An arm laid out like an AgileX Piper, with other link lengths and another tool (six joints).
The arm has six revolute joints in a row. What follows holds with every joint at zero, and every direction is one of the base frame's. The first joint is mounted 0.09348 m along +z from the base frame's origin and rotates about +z. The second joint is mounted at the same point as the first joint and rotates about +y. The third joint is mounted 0.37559 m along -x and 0.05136 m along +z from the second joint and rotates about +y. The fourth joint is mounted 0.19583 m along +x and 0.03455 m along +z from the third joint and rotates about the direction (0.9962, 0, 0.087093). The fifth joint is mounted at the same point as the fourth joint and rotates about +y. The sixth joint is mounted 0.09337 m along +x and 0.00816 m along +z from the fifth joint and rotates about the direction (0.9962, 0, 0.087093). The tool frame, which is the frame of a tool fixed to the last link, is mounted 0.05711 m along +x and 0.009 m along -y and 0.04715 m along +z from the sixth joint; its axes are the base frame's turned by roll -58.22, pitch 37.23 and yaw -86.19 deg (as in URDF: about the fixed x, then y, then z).
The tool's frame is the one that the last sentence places.
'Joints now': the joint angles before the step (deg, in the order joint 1, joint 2, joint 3, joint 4, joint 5, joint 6). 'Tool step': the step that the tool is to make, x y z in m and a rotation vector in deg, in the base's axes. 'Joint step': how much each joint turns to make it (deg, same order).
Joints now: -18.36, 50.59, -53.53, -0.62, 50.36, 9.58
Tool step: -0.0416, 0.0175, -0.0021, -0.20, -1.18, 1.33
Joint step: 0.03, -7.41, 0.39, 1.36, 5.84, -1.54
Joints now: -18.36, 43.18, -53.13, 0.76, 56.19, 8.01
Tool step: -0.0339, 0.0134, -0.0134, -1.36, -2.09, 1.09
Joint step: -0.03, -7.11, 3.32, 0.52, 1.40, -1.47
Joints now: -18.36, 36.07, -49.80, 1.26, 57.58, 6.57
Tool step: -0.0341, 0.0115, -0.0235, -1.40, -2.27, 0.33
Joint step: 0.00, -8.01, 4.71, -0.15, 0.72, -0.59
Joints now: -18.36, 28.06, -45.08, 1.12, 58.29, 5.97
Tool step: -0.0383, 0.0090, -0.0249, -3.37, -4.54, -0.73
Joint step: 0.00, -10.01, 4.26, -1.86, 0.38, -0.09
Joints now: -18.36, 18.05, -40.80, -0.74, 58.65, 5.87
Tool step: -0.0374, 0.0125, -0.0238, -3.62, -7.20, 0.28
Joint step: 0.00, -11.31, 2.53, -0.32, 0.79, -1.01
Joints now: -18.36, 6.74, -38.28, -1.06, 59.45, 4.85
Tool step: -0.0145, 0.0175, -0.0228, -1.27, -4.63, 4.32
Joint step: 0.01, -7.47, 2.50, 4.78, 0.24, -3.69
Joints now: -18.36, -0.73, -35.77, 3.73, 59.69, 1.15
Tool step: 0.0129, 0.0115, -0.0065, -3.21, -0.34, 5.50
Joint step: 0.01, -0.13, 3.83, 5.47, -4.32, -7.86
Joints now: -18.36, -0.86, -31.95, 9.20, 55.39, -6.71
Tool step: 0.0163, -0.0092, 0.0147, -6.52, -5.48, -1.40
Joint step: 0.00, 2.37, 5.15, -1.36, -14.42, -4.70
